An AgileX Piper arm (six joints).
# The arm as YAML. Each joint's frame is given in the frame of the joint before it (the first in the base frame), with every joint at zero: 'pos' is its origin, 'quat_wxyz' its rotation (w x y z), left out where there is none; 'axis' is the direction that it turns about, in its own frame. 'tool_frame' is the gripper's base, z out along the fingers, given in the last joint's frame.
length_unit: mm
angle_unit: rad
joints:
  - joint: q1
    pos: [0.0, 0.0, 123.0]
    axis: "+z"
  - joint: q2
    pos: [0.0, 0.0, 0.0]
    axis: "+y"
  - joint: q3
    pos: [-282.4, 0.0, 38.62]
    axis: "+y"
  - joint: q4
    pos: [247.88, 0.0, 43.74]
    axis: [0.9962, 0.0, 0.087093]
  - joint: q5
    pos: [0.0, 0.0, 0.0]
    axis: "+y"
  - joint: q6
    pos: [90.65, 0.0, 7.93]
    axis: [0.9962, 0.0, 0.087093]
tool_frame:
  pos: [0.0, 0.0, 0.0]
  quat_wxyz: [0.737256, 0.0, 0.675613, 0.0]
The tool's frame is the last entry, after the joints.
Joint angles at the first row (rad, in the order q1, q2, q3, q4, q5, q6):
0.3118, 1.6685, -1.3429, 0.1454, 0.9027, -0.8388
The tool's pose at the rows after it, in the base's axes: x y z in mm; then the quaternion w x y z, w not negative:
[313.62, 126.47, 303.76, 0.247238, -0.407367, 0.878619, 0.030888]
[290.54, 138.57, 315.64, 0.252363, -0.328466, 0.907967, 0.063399]
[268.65, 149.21, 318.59, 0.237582, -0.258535, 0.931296, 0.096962]
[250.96, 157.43, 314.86, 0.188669, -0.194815, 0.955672, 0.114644]
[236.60, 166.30, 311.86, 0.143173, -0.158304, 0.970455, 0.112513]
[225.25, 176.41, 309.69, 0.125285, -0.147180, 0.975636, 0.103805]
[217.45, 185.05, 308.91, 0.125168, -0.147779, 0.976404, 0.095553]
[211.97, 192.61, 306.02, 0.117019, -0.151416, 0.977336, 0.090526]
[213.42, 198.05, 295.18, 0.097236, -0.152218, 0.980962, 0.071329]
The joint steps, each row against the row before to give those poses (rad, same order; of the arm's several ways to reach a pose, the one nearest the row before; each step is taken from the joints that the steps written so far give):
0.0456, -0.0780, 0.0110, -0.0228, 0.0052, 0.2766
0.0632, -0.0665, 0.0326, -0.0136, 0.0083, 0.2451
0.0605, -0.0496, 0.0401, 0.0000, 0.0172, 0.2145
0.0509, -0.0171, 0.0202, 0.0000, 0.0728, 0.1943
0.0536, -0.0014, 0.0021, -0.0117, 0.0784, 0.1405
0.0588, 0.0000, 0.0038, -0.0272, 0.0307, 0.0920
0.0500, 0.0000, 0.0019, -0.0329, 0.0038, 0.0588
0.0355, 0.0091, -0.0001, -0.0106, 0.0092, 0.0317
0.0150, 0.0359, 0.0001, -0.0156, 0.0185, 0.0190

